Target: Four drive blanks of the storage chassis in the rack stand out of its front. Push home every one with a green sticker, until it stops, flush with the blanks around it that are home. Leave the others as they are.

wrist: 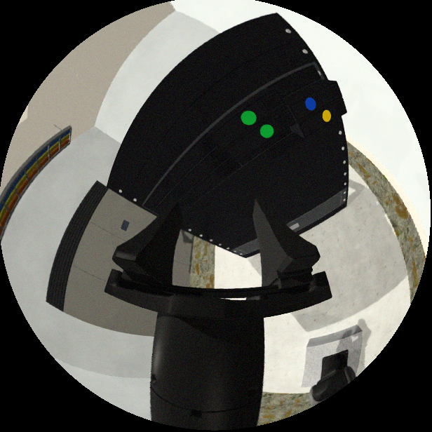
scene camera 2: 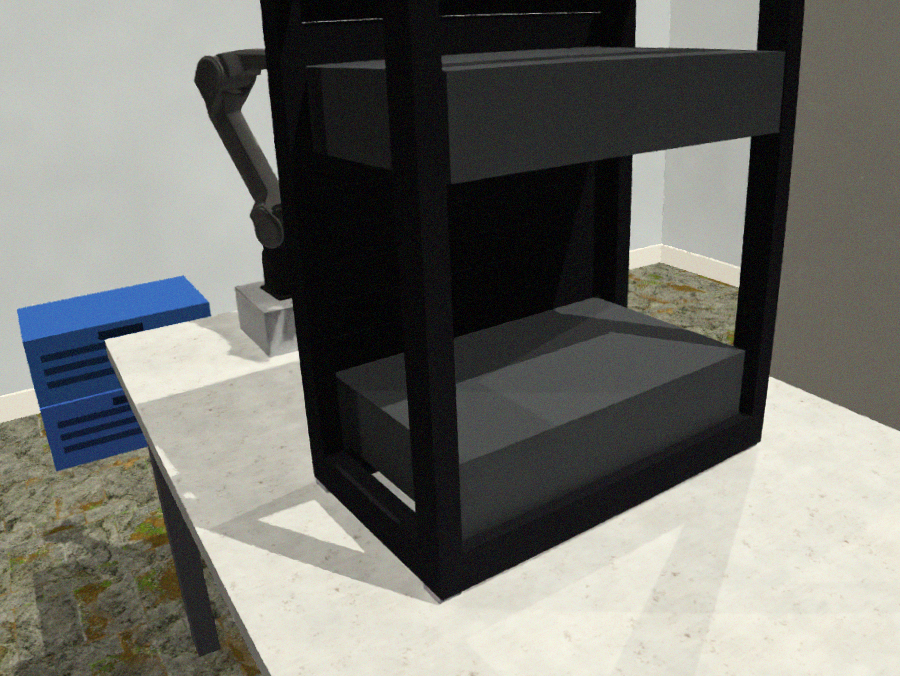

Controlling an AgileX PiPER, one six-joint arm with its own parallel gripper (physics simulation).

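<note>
The rack [scene camera 2: 429, 291] [wrist: 344, 168] stands on the table. The storage chassis [wrist: 192, 167] shows its dark front in the wrist view. Two blanks with green stickers, one blank [wrist: 248, 118] above the other blank [wrist: 267, 131], are near the middle of that view. A blank with a blue sticker [wrist: 310, 104] and one with a yellow sticker [wrist: 326, 116] are farther right and stand out at the rack's edge. How far the green ones stand out is hard to tell. My gripper [wrist: 216, 207] is open and empty, apart from the chassis front; the rack hides it in the scene view.
The arm [scene camera 2: 240, 145] rises from a grey base block [scene camera 2: 265, 320] behind the rack. A lower dark unit [scene camera 2: 603, 436] and an upper unit [scene camera 2: 611, 109] are in the rack. Blue drawers [scene camera 2: 109, 312] stand left of the table [scene camera 2: 814, 509]. A grey-brown cabinet [wrist: 107, 280] stands left in the wrist view.
</note>
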